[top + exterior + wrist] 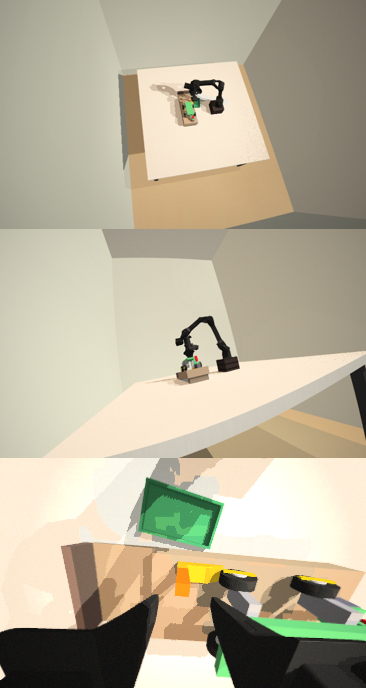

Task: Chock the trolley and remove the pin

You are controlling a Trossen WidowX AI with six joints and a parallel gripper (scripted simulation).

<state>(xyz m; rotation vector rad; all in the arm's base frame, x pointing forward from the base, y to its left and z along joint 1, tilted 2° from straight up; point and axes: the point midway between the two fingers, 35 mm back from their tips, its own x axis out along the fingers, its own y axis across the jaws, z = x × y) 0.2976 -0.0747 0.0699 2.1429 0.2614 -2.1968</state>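
Right now my gripper tip is 23 cm to the right of the red-headed stop pin and 1 cm above it. Round my gripper tip: green tray: 15 cm below, 7 cm behind, 1 cm to the right; then green trolley: 13 cm to the left, 4 cm ahead, 3 cm below; then tan ramp: 13 cm to the left, 10 cm below, 4 cm ahead.
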